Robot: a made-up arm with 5 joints.
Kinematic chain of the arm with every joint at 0, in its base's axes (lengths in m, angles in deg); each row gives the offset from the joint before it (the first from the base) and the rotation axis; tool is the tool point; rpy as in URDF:
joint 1: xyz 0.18 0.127 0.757 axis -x
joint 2: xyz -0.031 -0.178 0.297 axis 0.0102 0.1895 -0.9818
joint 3: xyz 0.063 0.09 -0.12 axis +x
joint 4: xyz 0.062 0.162 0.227 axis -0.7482 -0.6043 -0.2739
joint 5: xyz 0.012 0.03 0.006 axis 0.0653 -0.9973 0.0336
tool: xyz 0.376 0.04 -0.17 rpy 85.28 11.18 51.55
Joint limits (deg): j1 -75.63..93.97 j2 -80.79..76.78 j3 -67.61..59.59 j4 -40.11..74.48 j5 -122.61..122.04
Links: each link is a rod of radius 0.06 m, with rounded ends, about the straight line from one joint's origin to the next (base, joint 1, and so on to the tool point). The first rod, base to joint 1, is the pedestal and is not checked.
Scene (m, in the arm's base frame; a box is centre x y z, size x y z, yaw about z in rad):
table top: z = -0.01
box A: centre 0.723 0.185 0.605 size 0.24 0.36 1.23 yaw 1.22
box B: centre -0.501 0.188 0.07 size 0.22 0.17 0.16 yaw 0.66
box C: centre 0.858 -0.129 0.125 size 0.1 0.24 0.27 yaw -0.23
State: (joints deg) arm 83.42 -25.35 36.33 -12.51 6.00
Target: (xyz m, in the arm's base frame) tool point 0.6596 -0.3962 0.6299
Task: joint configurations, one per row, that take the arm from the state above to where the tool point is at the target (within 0.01 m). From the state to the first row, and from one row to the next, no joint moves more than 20 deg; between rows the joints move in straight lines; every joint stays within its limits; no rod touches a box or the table.
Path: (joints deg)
1: 68.04 -17.89 33.30 -15.07 25.34
2: 52.66 -10.44 30.27 -17.62 44.68
3: 37.27 -2.98 27.24 -20.18 64.02
4: 21.89 4.47 24.22 -22.73 83.36
5: 6.51 11.93 21.19 -25.29 102.70
6: -8.87 19.39 18.16 -27.85 122.04
7: -9.64 19.96 21.33 -22.64 104.74
8: -10.41 20.53 24.49 -17.43 87.44
9: -11.19 21.10 27.66 -12.23 70.15
10: -11.96 21.68 30.83 -7.02 52.85
11: -12.73 22.25 33.99 -1.81 35.55
12: -13.50 22.82 37.16 3.39 18.25
13: -25.70 42.01 26.24 1.58 12.09
14: -37.90 61.20 15.32 -0.23 5.92

